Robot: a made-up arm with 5 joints.
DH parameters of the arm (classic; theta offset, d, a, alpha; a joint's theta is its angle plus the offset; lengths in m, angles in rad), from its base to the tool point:
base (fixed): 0 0.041 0 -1.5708
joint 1: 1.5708 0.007 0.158 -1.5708
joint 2: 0 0.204 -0.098 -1.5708
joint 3: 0 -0.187 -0.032 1.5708
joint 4: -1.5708 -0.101 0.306 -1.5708
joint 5: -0.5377 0 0.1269 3.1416
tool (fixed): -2.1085 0.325 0 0
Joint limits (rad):
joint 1: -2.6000..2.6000
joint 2: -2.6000..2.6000
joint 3: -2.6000..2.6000
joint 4: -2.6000..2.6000
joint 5: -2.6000..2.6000
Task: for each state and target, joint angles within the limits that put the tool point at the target. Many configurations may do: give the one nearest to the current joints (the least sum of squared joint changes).
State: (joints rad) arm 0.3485 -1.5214 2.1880 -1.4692 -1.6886
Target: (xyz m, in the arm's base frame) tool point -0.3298 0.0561 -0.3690
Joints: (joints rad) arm -0.2868 -1.4753 2.1464 -1.5653 -1.5342
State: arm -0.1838 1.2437 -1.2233 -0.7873 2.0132
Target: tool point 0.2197 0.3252 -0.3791
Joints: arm 0.2228 1.2159 -0.8778 -0.5316 1.9704
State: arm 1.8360 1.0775 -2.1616 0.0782 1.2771
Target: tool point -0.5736 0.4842 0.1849
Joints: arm 1.8796 0.4538 -1.9077 0.0901 1.2290
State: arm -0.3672 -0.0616 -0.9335 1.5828 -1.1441
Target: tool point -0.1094 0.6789 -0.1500
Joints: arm -0.5078 0.1332 -0.9694 0.7559 -0.7309
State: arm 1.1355 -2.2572 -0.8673 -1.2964 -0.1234
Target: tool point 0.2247 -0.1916 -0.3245
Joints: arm 0.3498 -2.3602 -1.2622 -1.1467 0.1323
